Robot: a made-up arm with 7 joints.
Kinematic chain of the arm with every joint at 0, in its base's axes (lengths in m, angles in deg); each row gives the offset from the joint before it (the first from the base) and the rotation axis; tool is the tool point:
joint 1: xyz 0 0 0.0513 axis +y
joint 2: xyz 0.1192 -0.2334 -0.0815 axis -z
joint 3: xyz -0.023 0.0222 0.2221 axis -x
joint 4: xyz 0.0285 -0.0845 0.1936 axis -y
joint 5: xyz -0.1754 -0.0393 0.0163 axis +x
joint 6: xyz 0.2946 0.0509 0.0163 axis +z
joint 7: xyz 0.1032 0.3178 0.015 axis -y
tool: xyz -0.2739 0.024 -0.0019
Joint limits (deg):
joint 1: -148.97..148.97
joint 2: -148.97..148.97
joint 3: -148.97..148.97
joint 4: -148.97..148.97
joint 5: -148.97..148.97
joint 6: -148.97..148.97
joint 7: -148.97..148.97
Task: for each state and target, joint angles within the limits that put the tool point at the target. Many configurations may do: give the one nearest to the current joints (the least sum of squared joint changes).
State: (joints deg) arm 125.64 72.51 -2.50 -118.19 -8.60 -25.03 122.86
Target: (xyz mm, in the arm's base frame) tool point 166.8 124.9 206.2
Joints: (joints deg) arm 125.83 50.85 2.48 -127.60 -20.57 -40.46 123.69
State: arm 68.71 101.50 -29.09 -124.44 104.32 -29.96 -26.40
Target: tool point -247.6 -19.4 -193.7
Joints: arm 59.14 117.09 -53.62 -146.41 116.66 -53.74 -47.90
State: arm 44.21 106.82 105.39 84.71 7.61 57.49 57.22
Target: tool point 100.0 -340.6 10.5
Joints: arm 45.04 96.81 97.01 84.88 12.98 55.95 51.76
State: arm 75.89 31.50 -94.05 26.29 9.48 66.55 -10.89
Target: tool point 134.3 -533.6 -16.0
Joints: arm 113.30 -29.17 -103.45 12.84 4.59 41.99 -4.61
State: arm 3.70 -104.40 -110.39 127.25 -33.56 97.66 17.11
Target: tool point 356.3 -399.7 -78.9
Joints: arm -12.00 -109.73 -87.19 106.02 -43.62 137.25 5.38
